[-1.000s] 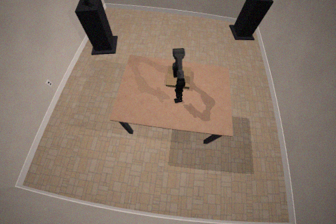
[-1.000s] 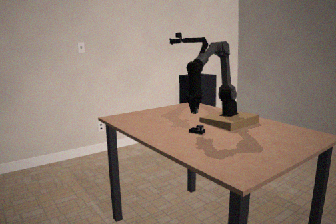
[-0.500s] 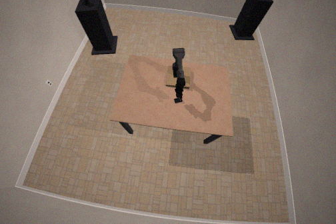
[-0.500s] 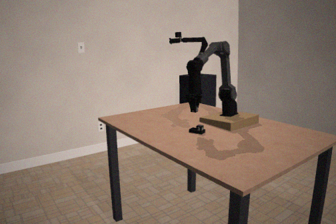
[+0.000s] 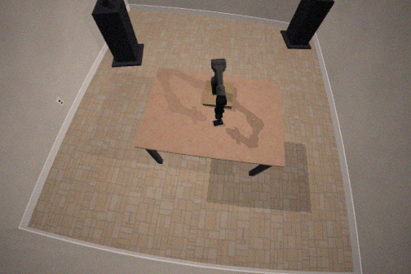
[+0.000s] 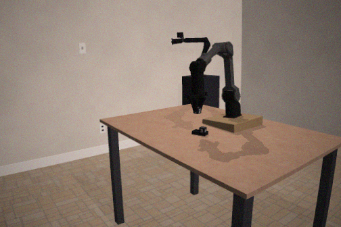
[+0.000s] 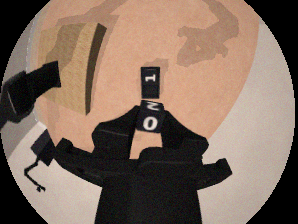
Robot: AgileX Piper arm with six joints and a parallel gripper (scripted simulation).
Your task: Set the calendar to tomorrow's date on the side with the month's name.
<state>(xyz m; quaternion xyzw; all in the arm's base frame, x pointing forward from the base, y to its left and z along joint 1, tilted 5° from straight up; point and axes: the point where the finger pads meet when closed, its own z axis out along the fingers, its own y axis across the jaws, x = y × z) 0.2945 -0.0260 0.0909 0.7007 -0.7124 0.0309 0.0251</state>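
The black calendar cube lies right at my hand.
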